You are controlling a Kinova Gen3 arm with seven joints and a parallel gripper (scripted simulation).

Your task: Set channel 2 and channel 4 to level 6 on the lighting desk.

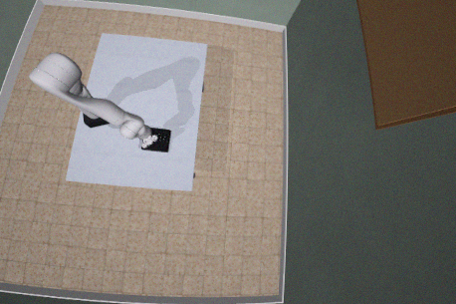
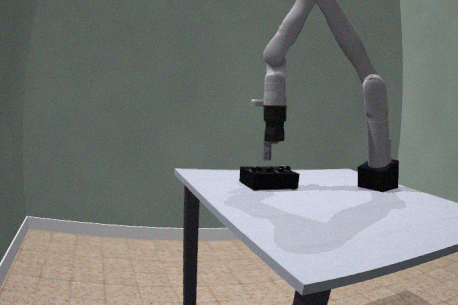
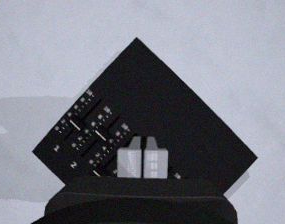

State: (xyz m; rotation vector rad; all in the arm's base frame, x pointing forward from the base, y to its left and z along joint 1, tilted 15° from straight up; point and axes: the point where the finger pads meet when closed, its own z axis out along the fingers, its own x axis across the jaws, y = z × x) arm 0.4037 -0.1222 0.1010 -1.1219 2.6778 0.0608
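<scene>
The channel 4 cap lies 40 mm below my hand, 10 mm to the left of it and 10 mm behind it. Round my hand: channel 2 cap 40 mm below, 30 mm ahead, 20 mm to the left; channel 3 cap 50 mm to the left, 40 mm below, 10 mm ahead; channel 5 cap 40 mm to the left, 40 mm below, 40 mm behind.
</scene>
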